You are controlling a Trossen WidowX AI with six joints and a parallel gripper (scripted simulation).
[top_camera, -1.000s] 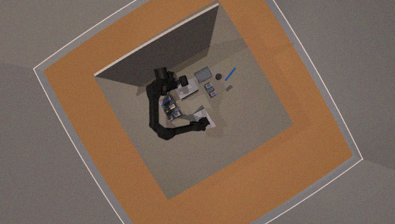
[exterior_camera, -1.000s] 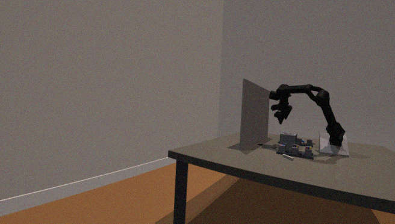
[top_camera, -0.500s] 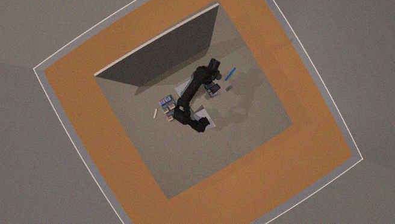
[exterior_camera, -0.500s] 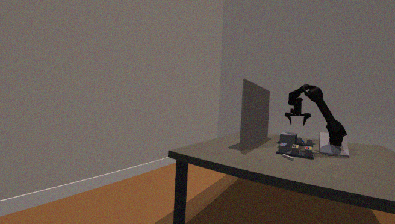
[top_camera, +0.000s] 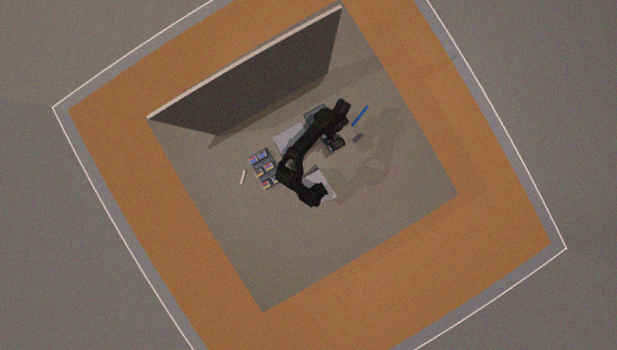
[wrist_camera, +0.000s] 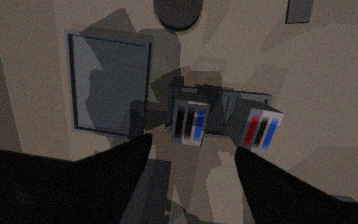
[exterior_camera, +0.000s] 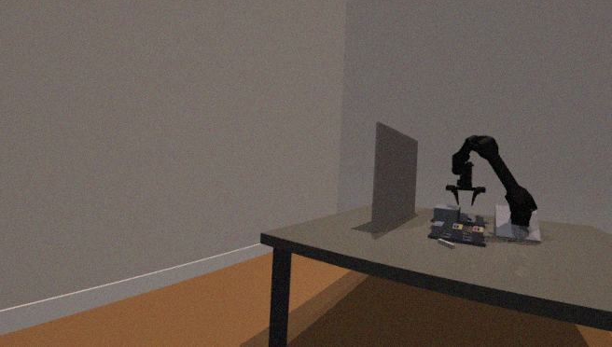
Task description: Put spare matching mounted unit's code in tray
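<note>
My gripper tip is now 60 mm above the grey spare. From my gripper tip the other things lie so: blue-grey tray (110 mm ahead, 90 mm below, 10 mm to the right); light grey unit (180 mm to the left, 70 mm ahead, 50 mm below); dark disc (120 mm to the right, 90 mm below, 30 mm ahead).
</note>
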